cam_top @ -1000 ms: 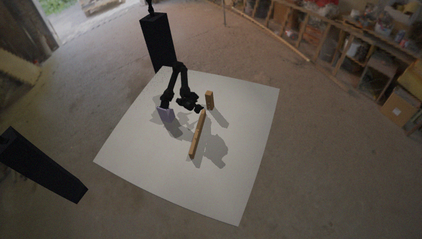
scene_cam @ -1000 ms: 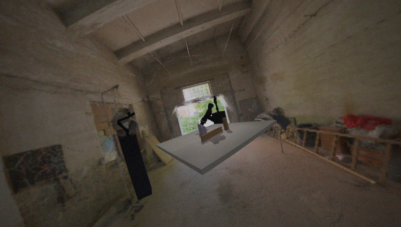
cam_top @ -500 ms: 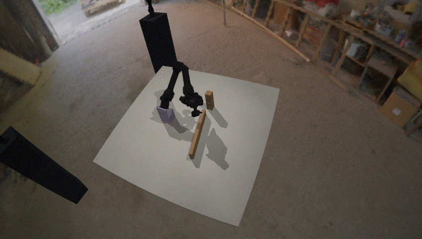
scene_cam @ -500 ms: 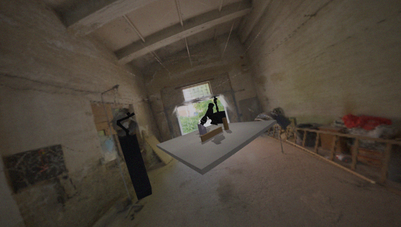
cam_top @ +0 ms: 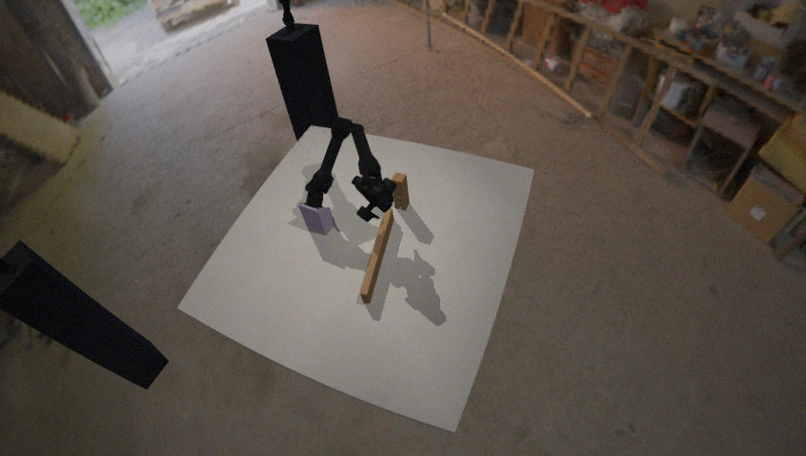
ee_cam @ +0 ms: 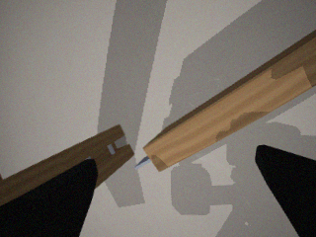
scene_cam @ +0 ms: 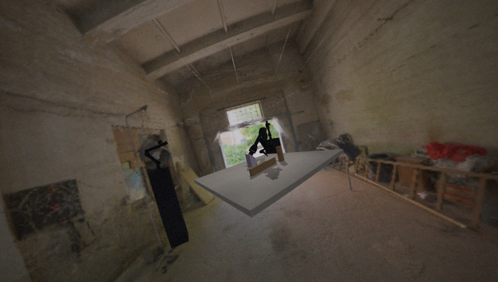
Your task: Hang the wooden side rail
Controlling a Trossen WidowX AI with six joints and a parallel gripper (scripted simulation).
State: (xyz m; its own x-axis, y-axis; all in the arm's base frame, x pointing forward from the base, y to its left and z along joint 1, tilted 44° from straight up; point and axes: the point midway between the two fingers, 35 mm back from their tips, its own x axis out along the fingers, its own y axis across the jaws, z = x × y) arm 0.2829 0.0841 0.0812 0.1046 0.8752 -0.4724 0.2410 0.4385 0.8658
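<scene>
The headboard post is 14 cm to the left of my gripper tip, 4 cm below it and 1 cm behind it.
</scene>
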